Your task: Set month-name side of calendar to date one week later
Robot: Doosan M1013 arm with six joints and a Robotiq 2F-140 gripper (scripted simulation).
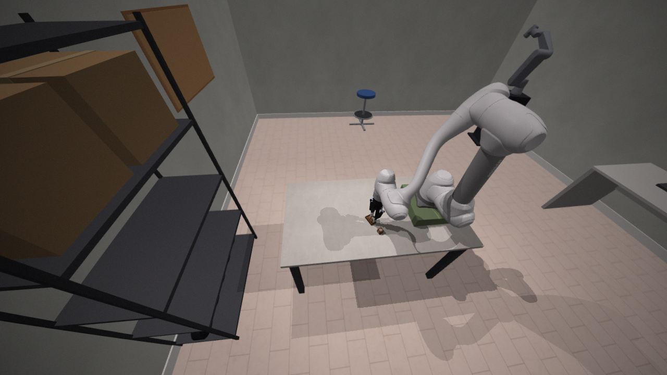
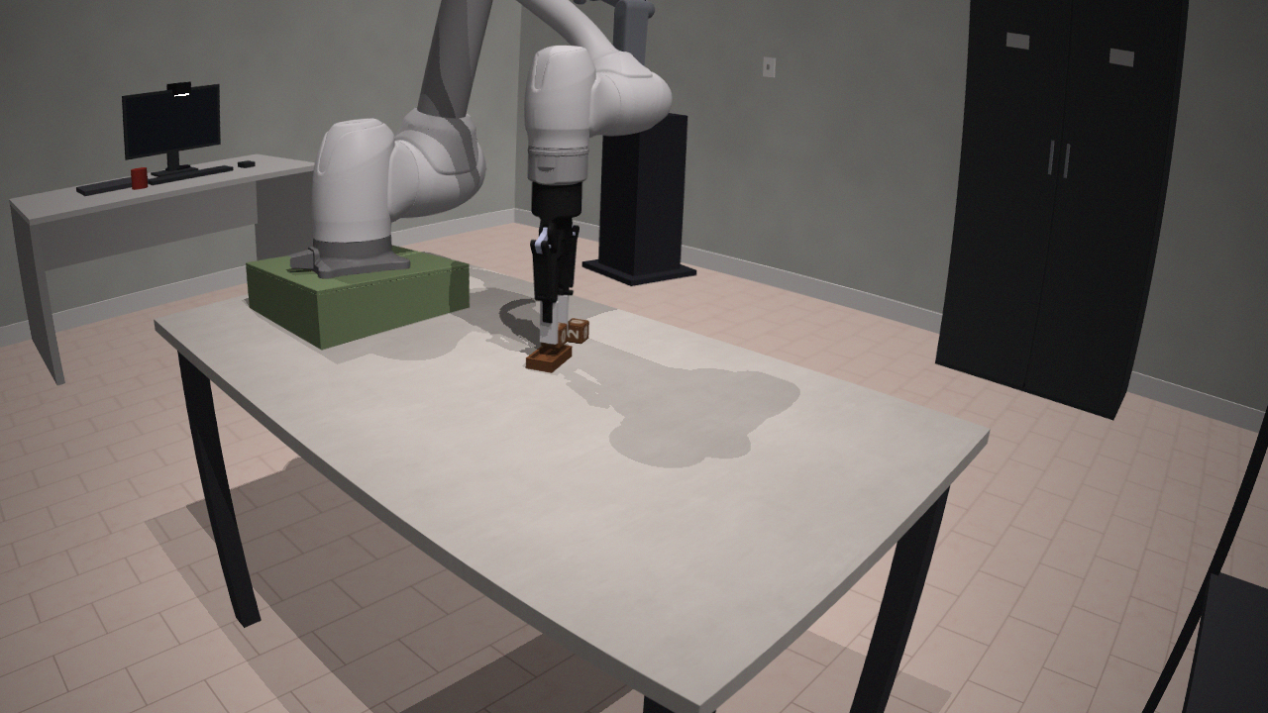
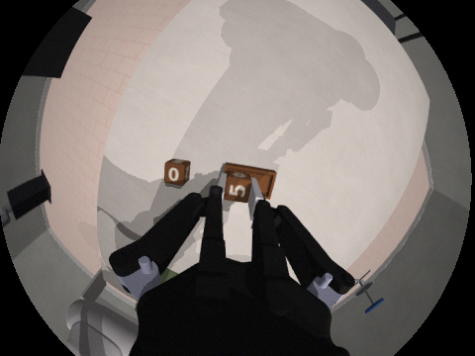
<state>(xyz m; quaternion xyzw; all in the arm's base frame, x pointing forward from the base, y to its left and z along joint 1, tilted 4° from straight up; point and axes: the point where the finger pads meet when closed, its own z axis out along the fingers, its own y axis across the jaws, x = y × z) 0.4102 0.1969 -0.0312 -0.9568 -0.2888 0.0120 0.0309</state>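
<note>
The brown cube is 30 mm below my hand. The rest, counted from my hand: brown tray: 10 mm ahead, 20 mm to the right, 60 mm below.
</note>
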